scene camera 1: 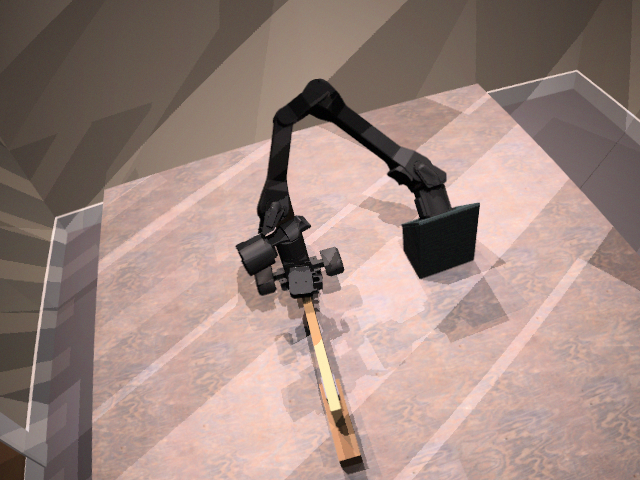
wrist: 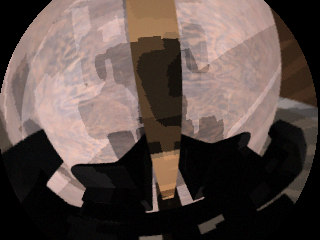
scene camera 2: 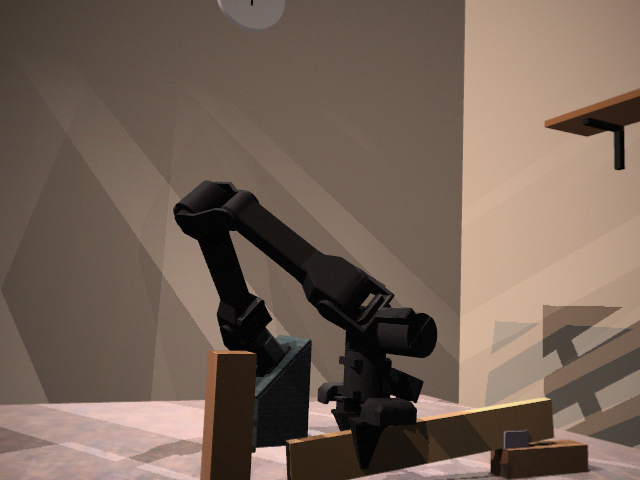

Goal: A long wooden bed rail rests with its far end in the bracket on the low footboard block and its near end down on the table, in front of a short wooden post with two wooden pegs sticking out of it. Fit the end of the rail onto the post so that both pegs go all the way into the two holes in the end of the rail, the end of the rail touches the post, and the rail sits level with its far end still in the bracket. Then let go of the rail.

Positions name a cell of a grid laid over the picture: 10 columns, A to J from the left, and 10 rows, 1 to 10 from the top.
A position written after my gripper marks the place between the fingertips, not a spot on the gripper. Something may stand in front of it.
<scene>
In view: my gripper (scene camera 1: E7) and a long wooden rail (scene camera 1: F9).
My gripper also shows in the wrist view (wrist: E6).
</scene>
